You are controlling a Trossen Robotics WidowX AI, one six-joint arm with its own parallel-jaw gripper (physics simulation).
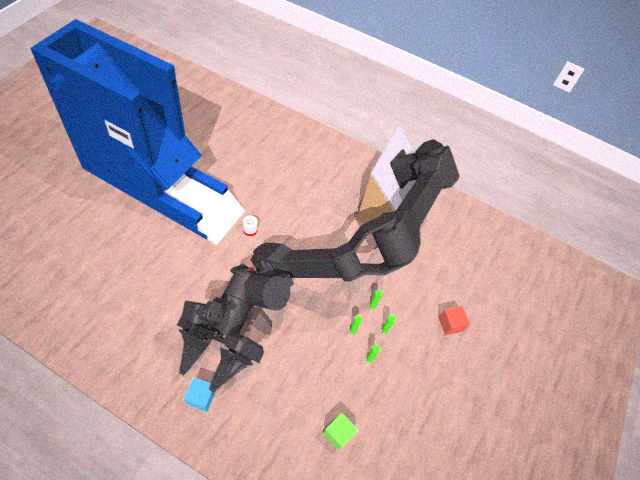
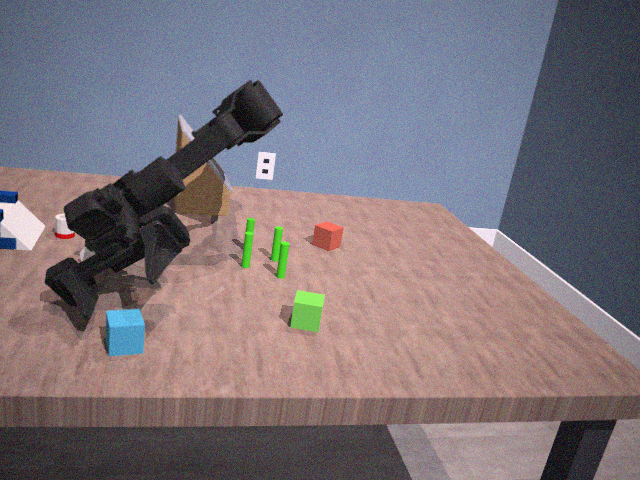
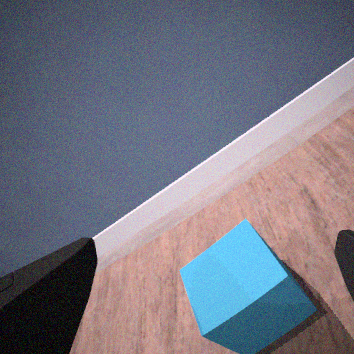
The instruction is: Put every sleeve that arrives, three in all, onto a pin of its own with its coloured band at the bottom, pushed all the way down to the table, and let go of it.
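Observation:
A white sleeve [image 1: 250,229] [image 2: 64,227] with a red band at its bottom stands upright on the table, just off the end of the white chute. A small red bit of another sleeve [image 1: 251,269] shows at the arm's edge; the arm hides the rest, so its pose cannot be told. Four bare green pins stand upright: one pin [image 1: 376,299], one pin [image 1: 356,324], one pin [image 1: 388,323] and one pin [image 1: 373,353] [image 2: 282,259]. My gripper [image 1: 196,380] [image 2: 118,305] [image 3: 221,249] is open and empty, low by the blue cube, apart from the sleeves and pins. A third sleeve cannot be made out.
The blue cube [image 1: 199,394] [image 2: 125,333] [image 3: 230,280] lies close to the fingertips. A green cube [image 1: 341,430] [image 2: 308,311] and a red cube [image 1: 454,320] [image 2: 328,236] lie around the pins. A blue dispenser [image 1: 98,118] stands behind the chute [image 1: 219,214] [image 2: 20,227]. A wedge-shaped block [image 1: 376,198] [image 2: 204,196] stands by the arm.

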